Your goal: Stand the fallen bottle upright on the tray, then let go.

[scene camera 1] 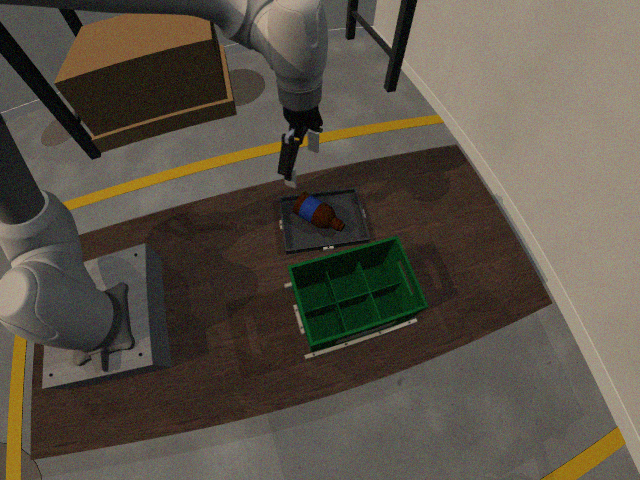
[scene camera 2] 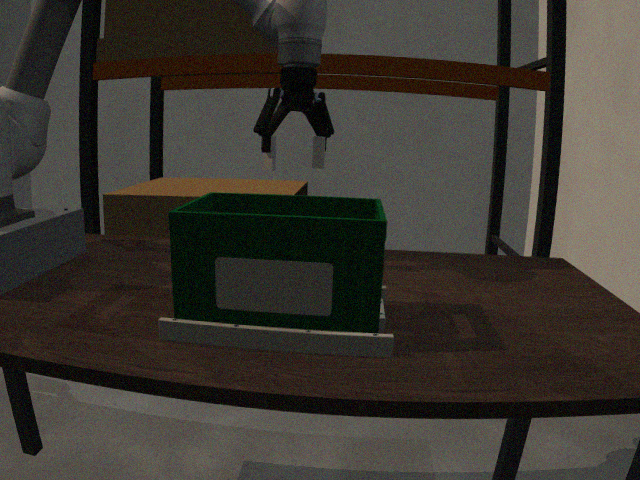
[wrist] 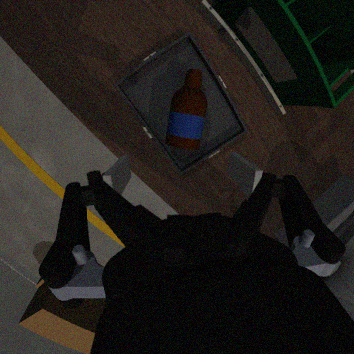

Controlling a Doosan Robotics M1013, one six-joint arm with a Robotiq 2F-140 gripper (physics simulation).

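Where they show: gripper, fingertip midpoint: (scene camera 1: 302, 167) (scene camera 2: 294, 169) (wrist: 179, 163); arm's base, origin of the base link: (scene camera 1: 102, 323) (wrist: 342, 233).
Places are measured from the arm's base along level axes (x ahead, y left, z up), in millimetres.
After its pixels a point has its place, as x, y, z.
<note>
A brown bottle (scene camera 1: 318, 211) {658, 124, -24} (wrist: 188, 112) {666, 139, -22} with a blue label lies on its side on the dark grey tray (scene camera 1: 299, 242) {583, 84, -95} (wrist: 141, 119) {724, 214, -75}. In scene camera 1 its neck points to the lower right, toward the green crate; in the wrist view the neck points up. My gripper (scene camera 1: 302, 162) {641, 201, 93} (scene camera 2: 293, 161) {641, 201, 93} (wrist: 179, 163) {641, 201, 93} is open and empty. It hangs pointing down, well above the table top. In the wrist view the bottle's base shows ahead of the fingertips, between them from left to right. In scene camera 2 the bottle and the tray are hidden behind the crate.
A green crate (scene camera 1: 339, 299) {626, -121, -93} (scene camera 2: 279, 237) {647, -240, 48} with compartments stands close beside the tray, with pale rails (scene camera 1: 361, 338) {634, -244, -71} (scene camera 2: 273, 335) {641, -251, -78} along its edges. The robot's base plate is at the left of the table. A cardboard box (scene camera 1: 149, 77) (scene camera 2: 139, 214) and rack posts (scene camera 2: 550, 129) stand behind the table.
</note>
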